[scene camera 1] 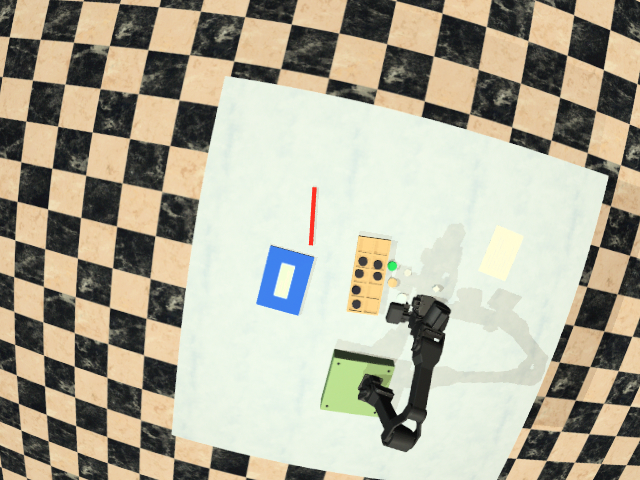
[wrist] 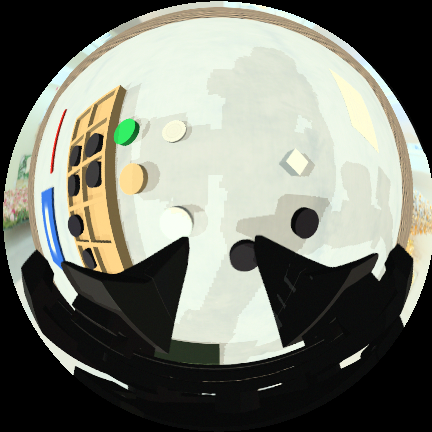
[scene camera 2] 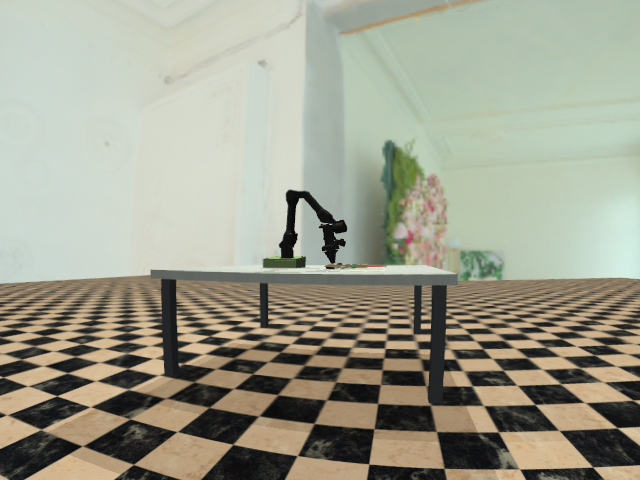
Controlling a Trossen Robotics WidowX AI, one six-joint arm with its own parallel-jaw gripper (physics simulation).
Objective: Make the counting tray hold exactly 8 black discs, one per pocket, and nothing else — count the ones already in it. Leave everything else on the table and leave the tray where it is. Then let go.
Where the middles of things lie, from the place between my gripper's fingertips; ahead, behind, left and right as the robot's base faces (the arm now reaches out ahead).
Labels:
My gripper is now 30 mm short of the tan counting tray (scene camera 1: 373,249), 160 mm to the right of it and 20 mm above it. Round my hand: tan disc (wrist: 133,177): 30 mm ahead, 90 mm to the left, 20 mm below.

